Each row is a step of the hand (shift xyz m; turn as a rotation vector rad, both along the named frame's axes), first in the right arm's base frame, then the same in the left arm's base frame.
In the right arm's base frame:
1: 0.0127 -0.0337 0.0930 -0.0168 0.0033 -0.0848
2: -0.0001 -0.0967 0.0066 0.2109 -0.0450 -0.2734
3: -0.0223 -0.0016 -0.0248 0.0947 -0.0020 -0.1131
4: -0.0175 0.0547 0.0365 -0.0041 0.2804 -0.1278
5: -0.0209 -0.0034 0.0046 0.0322 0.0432 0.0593
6: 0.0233 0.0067 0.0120 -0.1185 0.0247 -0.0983
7: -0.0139 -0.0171 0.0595 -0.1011 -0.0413 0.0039
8: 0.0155 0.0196 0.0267 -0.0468 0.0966 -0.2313
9: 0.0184 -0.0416 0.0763 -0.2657 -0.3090 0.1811
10: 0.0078 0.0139 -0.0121 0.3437 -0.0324 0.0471
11: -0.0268 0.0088 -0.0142 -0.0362 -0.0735 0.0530
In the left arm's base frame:
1: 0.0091 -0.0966 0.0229 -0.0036 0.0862 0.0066
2: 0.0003 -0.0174 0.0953 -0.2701 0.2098 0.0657
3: 0.0158 0.0290 0.0052 -0.1187 0.0869 0.0104
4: 0.0264 -0.0249 -0.0576 -0.0222 0.1565 -0.2645
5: 0.0213 0.0000 0.0037 -0.0167 -0.0598 -0.0506
6: -0.0197 -0.0162 -0.0089 0.0923 0.1254 -0.0091
7: 0.0273 -0.0562 0.0111 0.0986 0.0150 0.0447
8: -0.0085 -0.0271 -0.0230 -0.0077 0.2453 -0.0691
9: -0.0005 -0.0827 0.0323 0.2965 -0.1485 0.2982
10: -0.0102 0.0115 -0.0128 -0.3233 -0.1292 0.0131
11: 0.0228 0.0210 -0.0061 0.0466 -0.0512 0.0688

